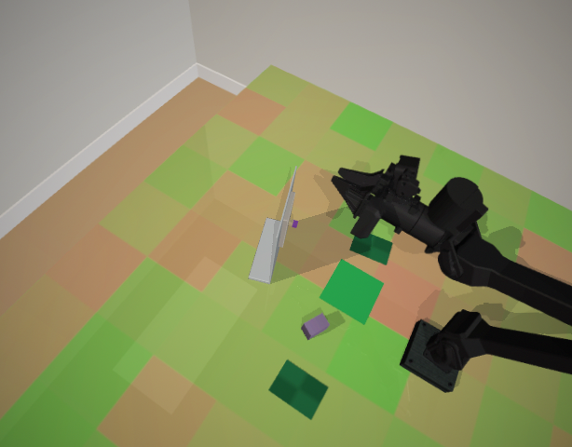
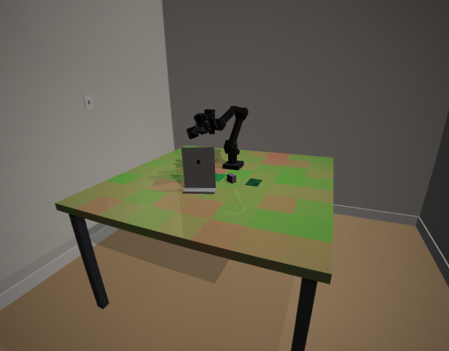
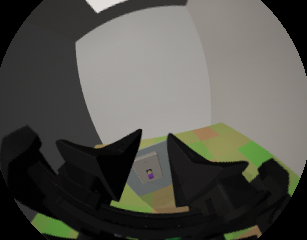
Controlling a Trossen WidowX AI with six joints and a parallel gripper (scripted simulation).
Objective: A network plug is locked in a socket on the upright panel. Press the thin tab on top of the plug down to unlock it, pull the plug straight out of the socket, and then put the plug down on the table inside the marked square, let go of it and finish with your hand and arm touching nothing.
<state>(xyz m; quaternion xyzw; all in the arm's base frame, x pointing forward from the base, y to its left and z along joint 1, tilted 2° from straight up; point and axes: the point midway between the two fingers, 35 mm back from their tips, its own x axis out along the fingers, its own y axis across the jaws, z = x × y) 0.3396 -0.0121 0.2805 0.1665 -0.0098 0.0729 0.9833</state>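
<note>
Right now my gripper tip is 15 cm above the network plug, 5 cm to the right of it and 4 cm short of it. Also, from my gripper tip: grey upright panel (20 cm below, 6 cm to the left, 6 cm ahead); green marked square (30 cm below, 15 cm behind, 1 cm to the left).
</note>
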